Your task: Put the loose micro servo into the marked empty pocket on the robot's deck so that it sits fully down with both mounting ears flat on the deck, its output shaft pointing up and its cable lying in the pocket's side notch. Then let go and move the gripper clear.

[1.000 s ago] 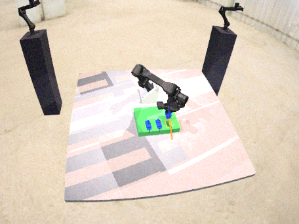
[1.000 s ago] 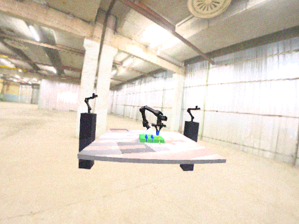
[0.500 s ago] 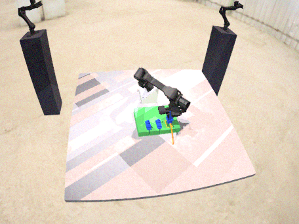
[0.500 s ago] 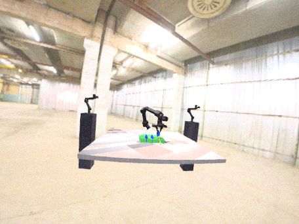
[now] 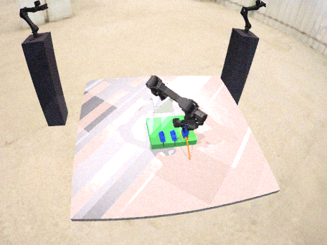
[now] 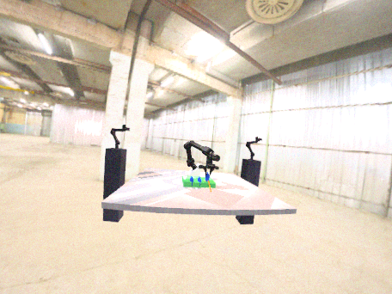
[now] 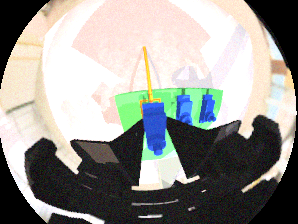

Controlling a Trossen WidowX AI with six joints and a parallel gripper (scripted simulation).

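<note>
My gripper tip is 120 mm past the green deck, 80 mm to the left of it and 80 mm above it.
</note>
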